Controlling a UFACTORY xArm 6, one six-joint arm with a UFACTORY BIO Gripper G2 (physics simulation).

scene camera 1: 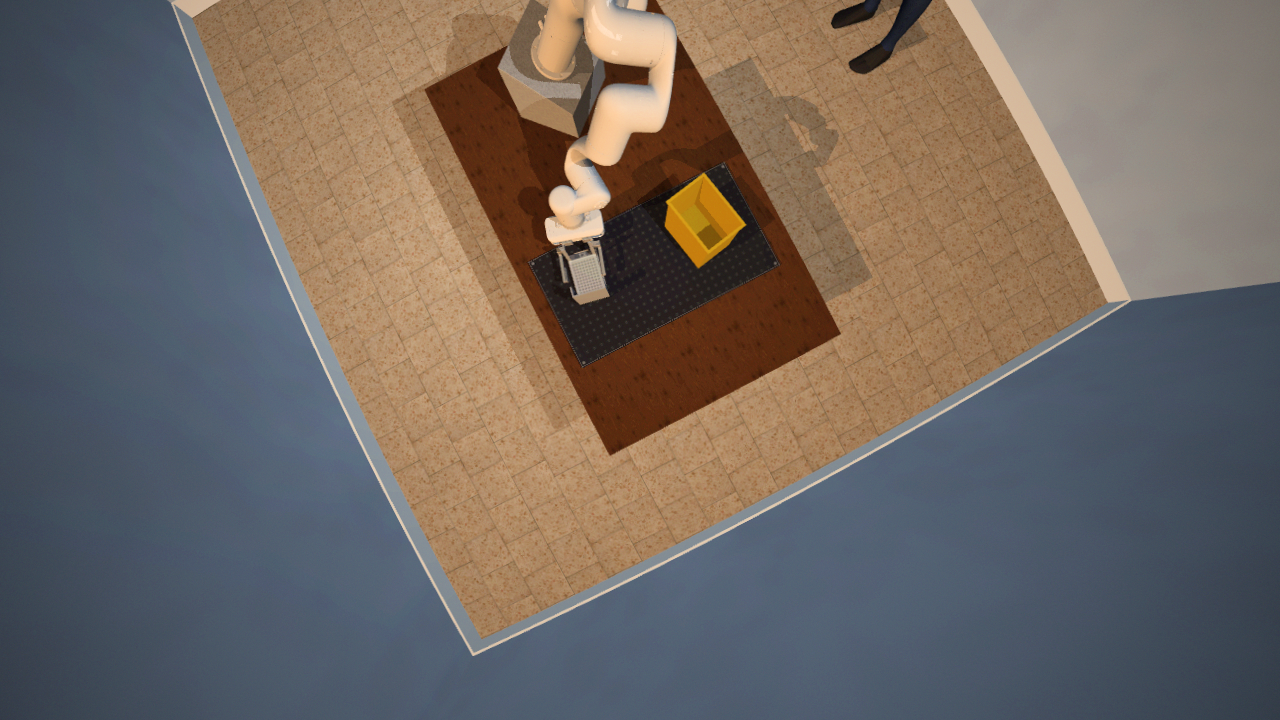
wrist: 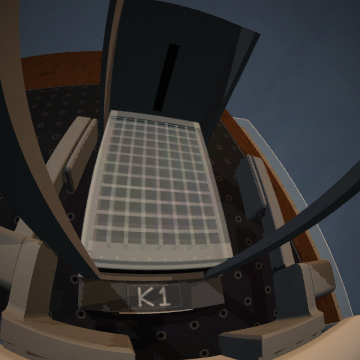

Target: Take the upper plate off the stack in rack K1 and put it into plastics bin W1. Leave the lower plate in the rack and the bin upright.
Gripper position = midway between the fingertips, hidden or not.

Observation:
In view: the gripper (scene camera 1: 584, 278), a yellow plastics bin W1 (scene camera 1: 700, 219), a pale gridded plate (scene camera 1: 586, 272) and a dark rack end wall (wrist: 205, 41).
The pale gridded plate shows as well in the wrist view (wrist: 152, 204). The gripper is seen too in the wrist view (wrist: 173, 144). The wrist view misses the yellow plastics bin W1: it is out of frame.

